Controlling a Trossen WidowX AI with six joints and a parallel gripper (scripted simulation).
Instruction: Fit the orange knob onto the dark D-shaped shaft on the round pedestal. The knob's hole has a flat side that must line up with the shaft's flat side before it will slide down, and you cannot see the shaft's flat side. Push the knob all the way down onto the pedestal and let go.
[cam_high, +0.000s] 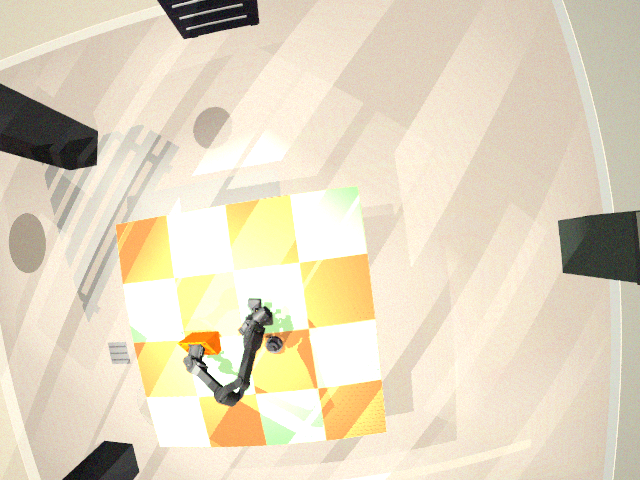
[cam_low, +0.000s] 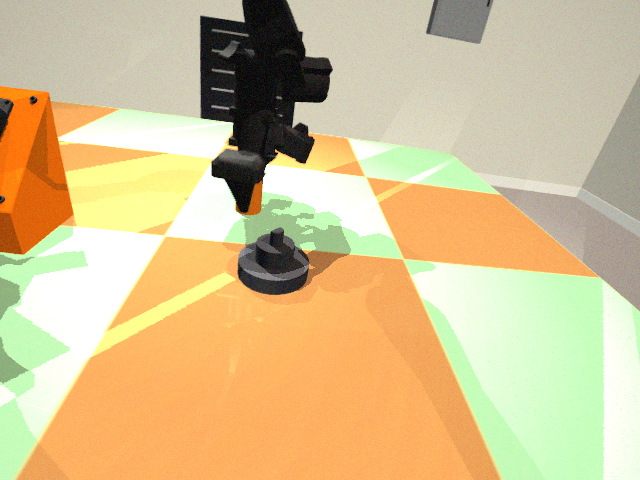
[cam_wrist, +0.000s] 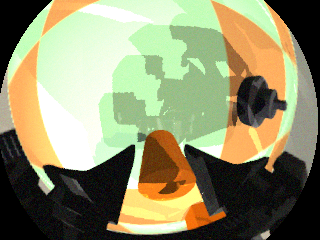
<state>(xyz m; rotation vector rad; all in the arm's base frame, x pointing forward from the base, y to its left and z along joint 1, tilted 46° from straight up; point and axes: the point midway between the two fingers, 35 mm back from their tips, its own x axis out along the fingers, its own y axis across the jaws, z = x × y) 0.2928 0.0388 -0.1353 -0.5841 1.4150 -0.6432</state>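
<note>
Right now the pedestal is 60 mm ahead of my gripper tip, 160 mm to the right of it and 20 mm above it. The rest, counted from my gripper tip: knob 20 mm above.
</note>
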